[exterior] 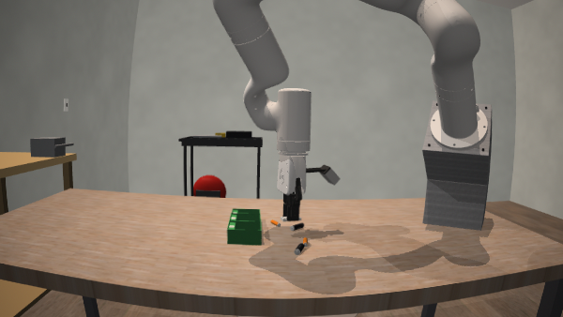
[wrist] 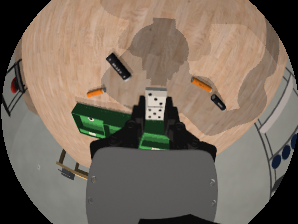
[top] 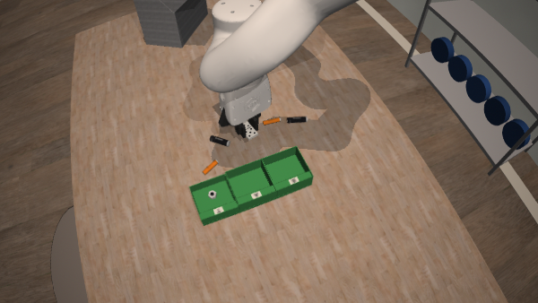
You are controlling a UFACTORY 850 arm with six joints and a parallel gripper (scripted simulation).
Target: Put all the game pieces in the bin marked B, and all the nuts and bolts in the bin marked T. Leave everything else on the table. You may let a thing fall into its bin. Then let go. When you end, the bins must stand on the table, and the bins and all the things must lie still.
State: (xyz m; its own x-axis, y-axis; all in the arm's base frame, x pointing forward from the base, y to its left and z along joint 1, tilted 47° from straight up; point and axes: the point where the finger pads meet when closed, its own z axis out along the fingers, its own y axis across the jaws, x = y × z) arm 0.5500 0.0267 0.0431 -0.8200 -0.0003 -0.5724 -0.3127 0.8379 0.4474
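My hand is 12 cm short of the green three-compartment bin row, 2 cm to the left of it and 5 cm above it. Also, from my hand: orange battery: 5 cm ahead, 10 cm to the right, 6 cm below; grey nut: 12 cm ahead, 11 cm to the right, 6 cm below; white domino: 2 cm below.
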